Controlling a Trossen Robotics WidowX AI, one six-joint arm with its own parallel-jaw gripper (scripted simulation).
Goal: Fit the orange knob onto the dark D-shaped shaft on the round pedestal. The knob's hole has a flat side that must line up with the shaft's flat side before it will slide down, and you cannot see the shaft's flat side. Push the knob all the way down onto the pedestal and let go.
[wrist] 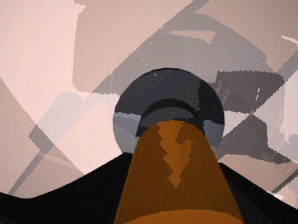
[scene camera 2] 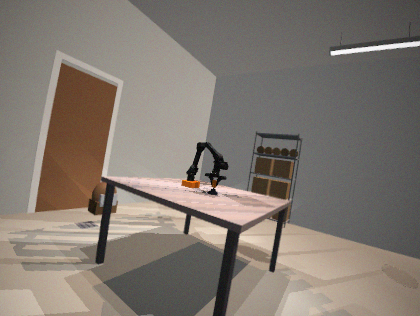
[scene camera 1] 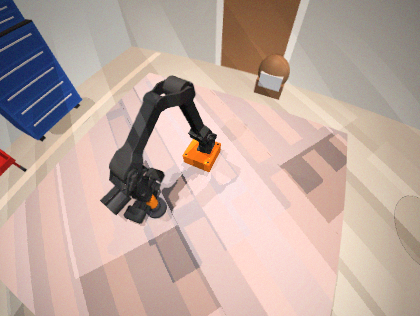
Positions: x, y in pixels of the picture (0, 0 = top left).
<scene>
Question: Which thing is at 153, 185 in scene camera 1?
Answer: My gripper.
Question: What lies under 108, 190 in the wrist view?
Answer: My gripper.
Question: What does my gripper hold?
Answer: An orange knob.
</scene>
